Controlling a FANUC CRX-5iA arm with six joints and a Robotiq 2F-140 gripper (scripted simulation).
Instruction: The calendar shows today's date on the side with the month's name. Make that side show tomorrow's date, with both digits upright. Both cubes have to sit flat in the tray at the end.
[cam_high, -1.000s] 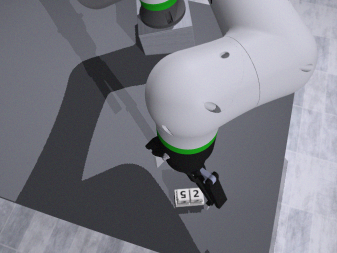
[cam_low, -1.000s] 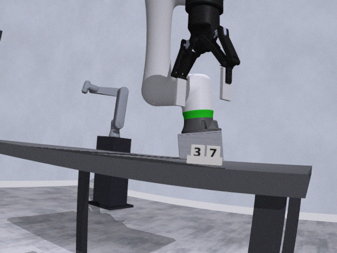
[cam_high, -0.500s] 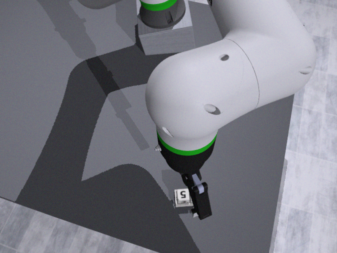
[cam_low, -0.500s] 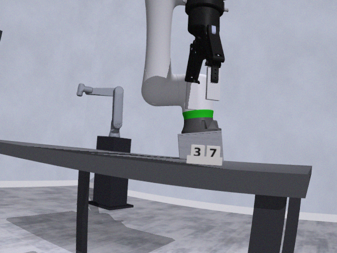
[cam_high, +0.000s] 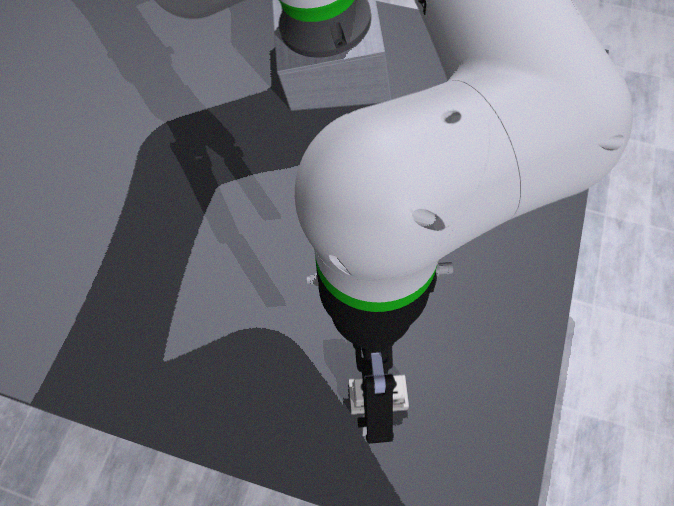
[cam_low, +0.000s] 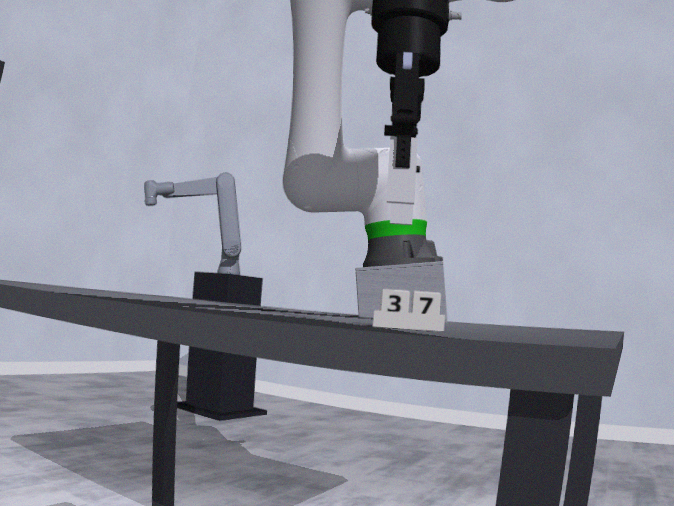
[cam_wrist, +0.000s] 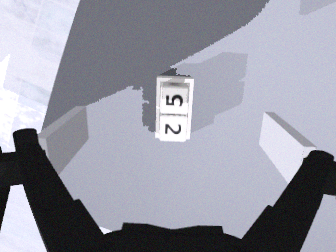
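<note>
My gripper is now 11 cm above the cube. Also, from my hand: tray 12 cm below, 2 cm to the left, 1 cm behind.
</note>
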